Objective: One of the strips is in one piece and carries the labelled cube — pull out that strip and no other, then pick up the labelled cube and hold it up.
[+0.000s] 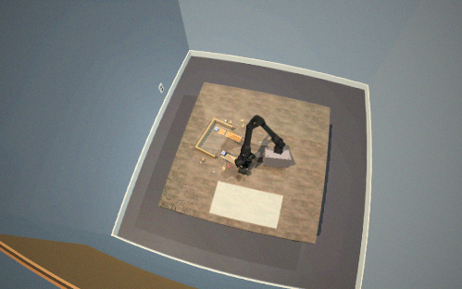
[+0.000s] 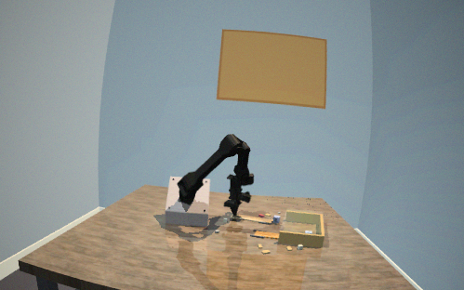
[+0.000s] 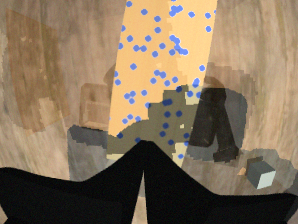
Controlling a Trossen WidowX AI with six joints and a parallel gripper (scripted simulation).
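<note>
Right now the pink block is 14 cm ahead of my gripper tip and 5 cm to the left of it.
</note>
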